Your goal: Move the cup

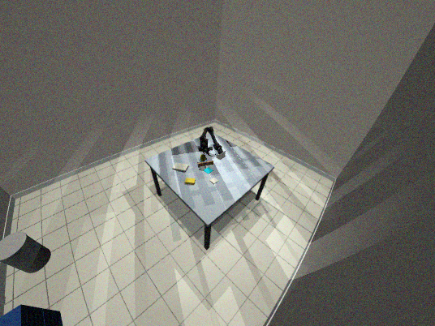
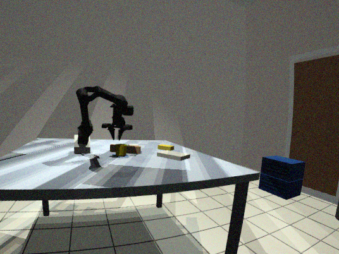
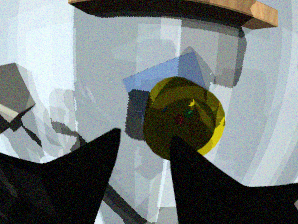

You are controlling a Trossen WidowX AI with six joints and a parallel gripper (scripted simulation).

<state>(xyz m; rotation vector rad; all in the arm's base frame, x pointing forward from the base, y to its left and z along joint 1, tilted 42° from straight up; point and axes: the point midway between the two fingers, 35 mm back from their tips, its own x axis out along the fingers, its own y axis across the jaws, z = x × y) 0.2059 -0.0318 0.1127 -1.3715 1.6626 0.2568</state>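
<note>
Right now my gripper tip is 20 mm short of the yellow cup, 20 mm to the left of it and 60 mm above it. From my gripper tip the other things lie so: wooden bar: 70 mm ahead, 90 mm to the left, 80 mm below; cyan pad: 120 mm ahead, 190 mm to the left, 100 mm below; blue pad: 30 mm ahead, 10 mm to the right, 100 mm below.
</note>
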